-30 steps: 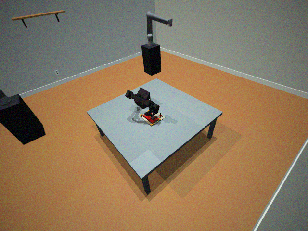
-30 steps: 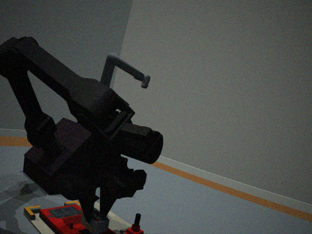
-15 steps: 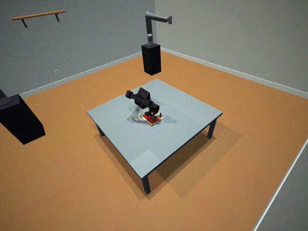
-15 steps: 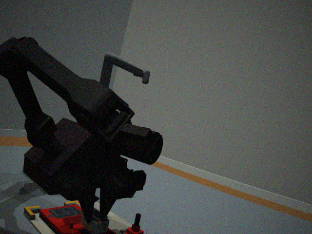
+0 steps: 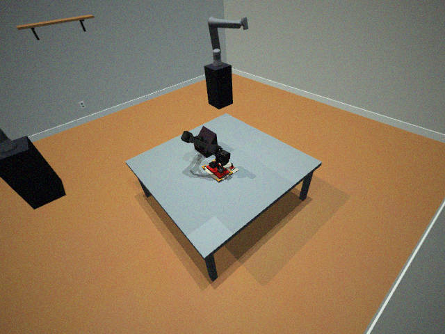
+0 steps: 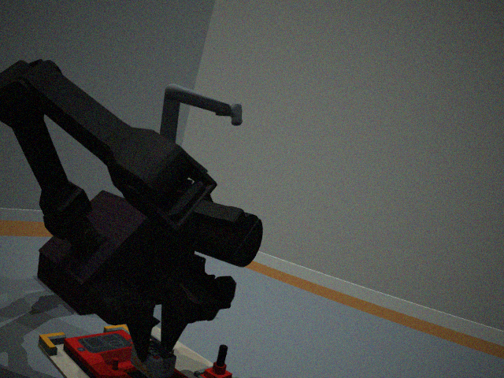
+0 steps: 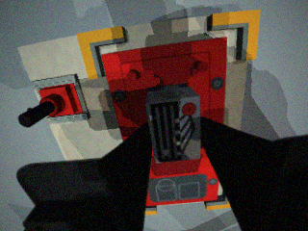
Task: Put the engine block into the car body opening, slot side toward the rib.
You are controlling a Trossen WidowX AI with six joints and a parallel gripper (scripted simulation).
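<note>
Now: the grey engine block 10 mm below my gripper tip. From my gripper tip the other things lie so: pale base plate 40 mm behind, 20 mm to the left, 50 mm below.
</note>
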